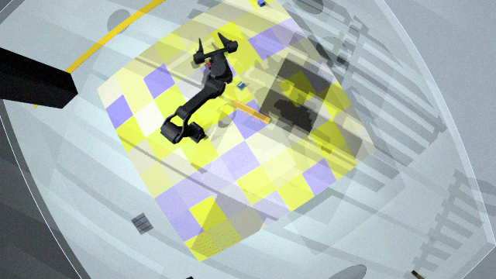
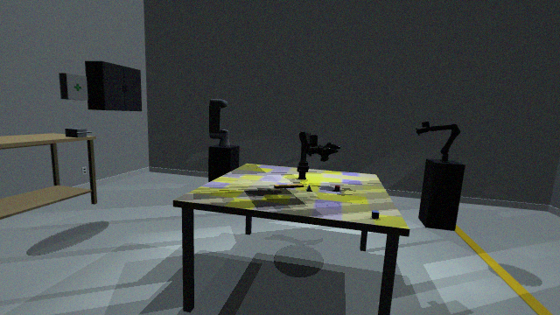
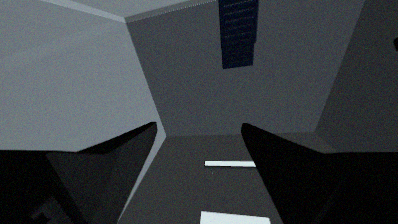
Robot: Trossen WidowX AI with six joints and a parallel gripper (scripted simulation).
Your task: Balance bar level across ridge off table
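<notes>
Now: gripper tip 34 cm to the left of the long orange-brown bar and 30 cm above it. The rest, counted from my gripper tip: small blue cube 43 cm ahead, 21 cm to the left, 29 cm below; then small red cube 5 cm behind, 1 cm to the left, 29 cm below.
</notes>
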